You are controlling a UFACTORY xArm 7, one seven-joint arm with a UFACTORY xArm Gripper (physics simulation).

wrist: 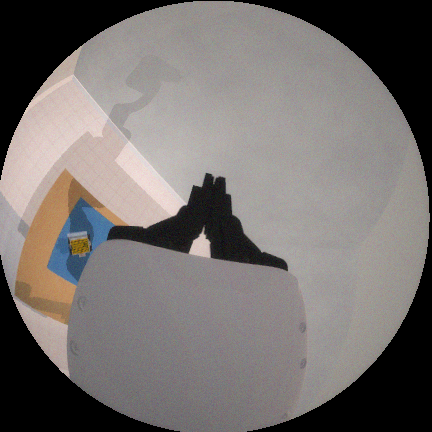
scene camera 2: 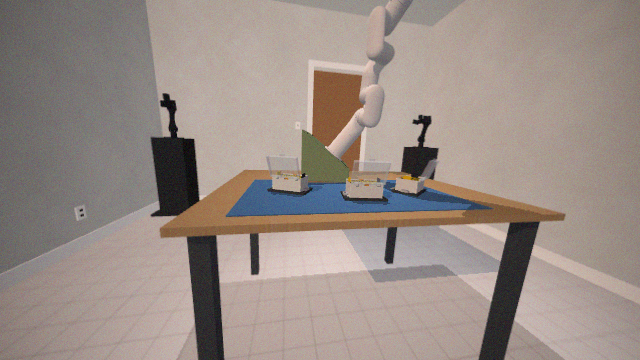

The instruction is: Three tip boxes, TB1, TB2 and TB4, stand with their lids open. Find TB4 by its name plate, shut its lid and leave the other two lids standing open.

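Frame: origin at the arm's base, x ahead, y up, z right, level; centimetres.
Where they show: gripper, fingertip midpoint: (wrist: 210, 188); arm's base, link origin: (scene camera 2: 332, 154).
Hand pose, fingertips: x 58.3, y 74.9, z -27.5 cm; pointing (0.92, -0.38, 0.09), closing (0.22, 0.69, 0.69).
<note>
Each offset is from my fingertips to the top centre of the thing. "pt": to the spot under its first point. Level surfaces: height alone.
Three white tip boxes stand on dark bases on the blue mat, each with its clear lid raised. In the scene view one box {dx -28.8, dy -81.9, dz +52.2 cm} (scene camera 2: 290, 183) is at the left, one box {dx -17.4, dy -81.9, dz +25.7 cm} (scene camera 2: 364, 190) is right of the middle and nearer, and one box {dx -24.8, dy -81.9, dz +1.2 cm} (scene camera 2: 409, 185) with yellow tips is at the right, its lid {pt dx -15.1, dy -77.4, dz -1.0 cm} (scene camera 2: 430, 169) leaning right. One open box with yellow tips {dx -23.9, dy -81.1, dz +0.5 cm} (wrist: 79, 245) shows small in the wrist view. The name plates are too small to read, so I cannot tell which is TB4. My gripper (wrist: 210, 188) is shut and empty, far from the boxes, and out of the scene view.
The blue mat {dy -88.5 cm} (scene camera 2: 255, 207) (wrist: 61, 260) lies on a wooden table {dy -88.8 cm} (scene camera 2: 200, 220) (wrist: 37, 265). A green upright panel (scene camera 2: 320, 162) stands at the back of the table, before my arm's lower links. Black pedestals (scene camera 2: 172, 175) (scene camera 2: 420, 158) with small black arms stand behind at both sides.
</note>
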